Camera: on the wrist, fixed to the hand. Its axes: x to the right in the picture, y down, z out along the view.
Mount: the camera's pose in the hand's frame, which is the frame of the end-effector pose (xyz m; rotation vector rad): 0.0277 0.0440 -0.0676 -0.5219 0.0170 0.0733
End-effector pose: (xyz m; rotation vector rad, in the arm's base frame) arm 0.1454 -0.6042 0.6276 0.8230 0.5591 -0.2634
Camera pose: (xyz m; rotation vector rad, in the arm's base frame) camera 0.1624 -0.5246 0.6022 0.3387 0.5781 -0.0363
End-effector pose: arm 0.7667 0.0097 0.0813 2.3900 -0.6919 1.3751
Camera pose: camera 0.7057 -0.0021 0.1397 1.9534 -0.9997 1.0711
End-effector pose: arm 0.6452 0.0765 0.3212 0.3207 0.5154 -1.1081
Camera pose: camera 0.6790 0.1070 0.2491 -0.1067 0.7785 -0.8629
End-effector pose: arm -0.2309 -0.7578 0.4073 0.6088 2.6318 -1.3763
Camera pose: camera -0.2329 -0.6726 0.4054 0.6294 2.7769 -0.6169
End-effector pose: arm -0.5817 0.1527 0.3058 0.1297 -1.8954 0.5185
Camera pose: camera -0.5485 0.2244 0.3380 -0.2858 -1.9625 0.0603
